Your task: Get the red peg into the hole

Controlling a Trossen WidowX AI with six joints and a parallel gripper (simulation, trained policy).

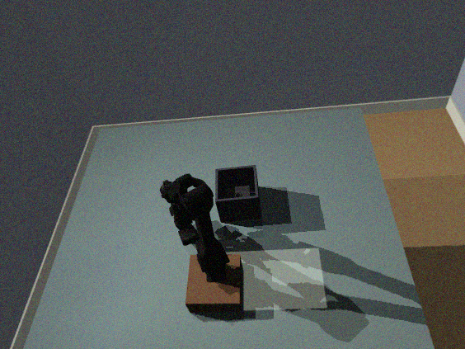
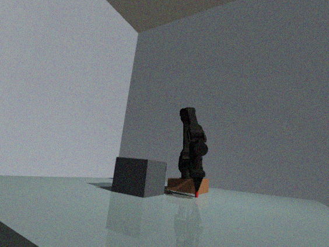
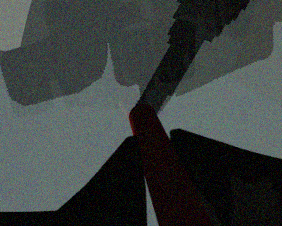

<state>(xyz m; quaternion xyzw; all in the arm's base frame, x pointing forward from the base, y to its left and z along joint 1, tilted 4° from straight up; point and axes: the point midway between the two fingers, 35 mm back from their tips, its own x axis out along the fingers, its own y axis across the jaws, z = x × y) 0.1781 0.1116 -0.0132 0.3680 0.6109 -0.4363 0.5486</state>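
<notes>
Now: the plate 21 cm to the right of my gripper tip, 15 cm ahead of it and 2 cm above it. From my gripper tip the other things lie so: red peg 1 cm above.
</notes>
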